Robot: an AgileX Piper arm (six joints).
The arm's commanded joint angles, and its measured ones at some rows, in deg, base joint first. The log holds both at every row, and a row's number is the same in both.
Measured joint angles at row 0:
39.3 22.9 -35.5 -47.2 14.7 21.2
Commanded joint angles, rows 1 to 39:
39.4 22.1 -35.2 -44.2 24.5 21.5
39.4 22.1 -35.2 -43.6 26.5 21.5
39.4 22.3 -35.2 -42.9 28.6 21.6
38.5 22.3 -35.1 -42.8 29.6 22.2
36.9 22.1 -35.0 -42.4 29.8 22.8
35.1 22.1 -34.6 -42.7 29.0 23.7
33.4 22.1 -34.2 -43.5 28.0 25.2
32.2 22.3 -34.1 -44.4 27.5 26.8
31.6 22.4 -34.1 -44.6 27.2 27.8
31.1 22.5 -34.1 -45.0 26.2 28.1
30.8 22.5 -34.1 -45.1 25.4 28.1
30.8 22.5 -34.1 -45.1 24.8 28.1
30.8 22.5 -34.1 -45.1 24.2 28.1
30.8 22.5 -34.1 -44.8 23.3 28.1
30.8 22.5 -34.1 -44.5 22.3 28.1
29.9 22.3 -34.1 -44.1 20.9 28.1
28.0 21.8 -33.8 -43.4 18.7 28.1
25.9 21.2 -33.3 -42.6 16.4 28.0
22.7 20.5 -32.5 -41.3 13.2 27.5
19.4 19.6 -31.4 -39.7 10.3 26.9
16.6 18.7 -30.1 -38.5 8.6 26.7
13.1 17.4 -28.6 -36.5 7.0 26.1
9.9 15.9 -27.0 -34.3 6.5 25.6
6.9 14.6 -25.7 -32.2 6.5 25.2
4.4 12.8 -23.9 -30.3 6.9 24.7
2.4 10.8 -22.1 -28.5 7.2 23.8
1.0 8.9 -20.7 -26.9 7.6 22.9
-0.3 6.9 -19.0 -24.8 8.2 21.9
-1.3 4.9 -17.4 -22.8 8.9 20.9
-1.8 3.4 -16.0 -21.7 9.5 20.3
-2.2 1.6 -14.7 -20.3 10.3 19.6
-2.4 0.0 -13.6 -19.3 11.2 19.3
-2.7 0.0 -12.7 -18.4 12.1 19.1
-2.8 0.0 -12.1 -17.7 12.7 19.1
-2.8 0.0 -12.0 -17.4 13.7 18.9
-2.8 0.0 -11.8 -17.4 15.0 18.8
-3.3 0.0 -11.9 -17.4 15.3 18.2
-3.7 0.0 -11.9 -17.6 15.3 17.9
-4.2 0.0 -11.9 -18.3 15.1 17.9
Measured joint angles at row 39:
-2.7 0.4 -12.3 -18.2 14.1 19.2
